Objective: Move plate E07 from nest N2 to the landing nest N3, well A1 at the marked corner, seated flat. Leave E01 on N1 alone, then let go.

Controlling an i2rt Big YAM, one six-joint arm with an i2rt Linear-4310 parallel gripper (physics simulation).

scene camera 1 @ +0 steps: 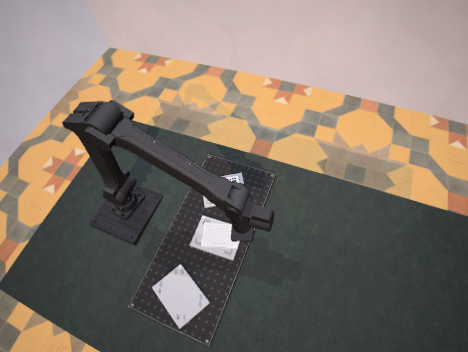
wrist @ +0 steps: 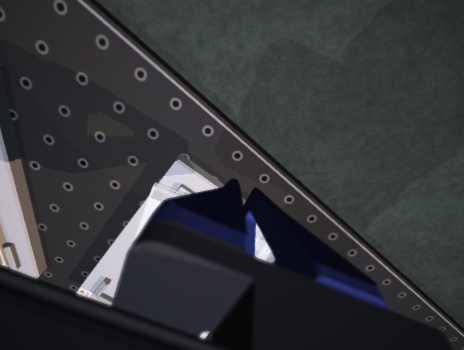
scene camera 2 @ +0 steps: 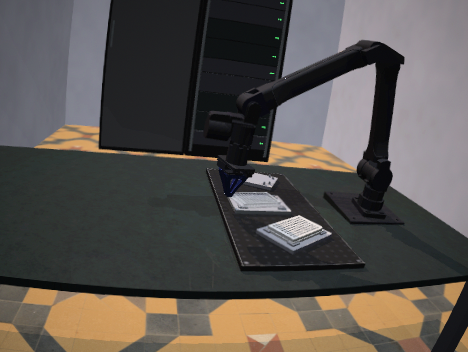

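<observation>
Plate E07, clear and gridded [scene camera 1: 217,233] [scene camera 2: 257,200], lies on the middle nest [scene camera 1: 215,252] [scene camera 2: 261,210] [wrist: 184,171], turned slightly against its outline. I cannot read that nest's label or the A1 mark. My gripper [scene camera 2: 230,193] [wrist: 240,192] is shut and empty, its blue fingertips together by the plate's edge farthest from the arm's base. The fingers hide most of the plate in the wrist view; whether they touch it is unclear. Plate E01 [scene camera 1: 233,179] [scene camera 2: 296,228] sits on another nest [scene camera 2: 292,246], partly behind the arm in scene camera 1.
A white nest without a plate [scene camera 1: 180,296] [scene camera 2: 266,182] stands at the other end of the dark perforated board [scene camera 1: 142,300] [scene camera 2: 340,257] [wrist: 80,120]. The arm's base plate [scene camera 1: 112,230] [scene camera 2: 345,210] is beside the board. A rack cabinet [scene camera 2: 145,75] stands behind the table.
</observation>
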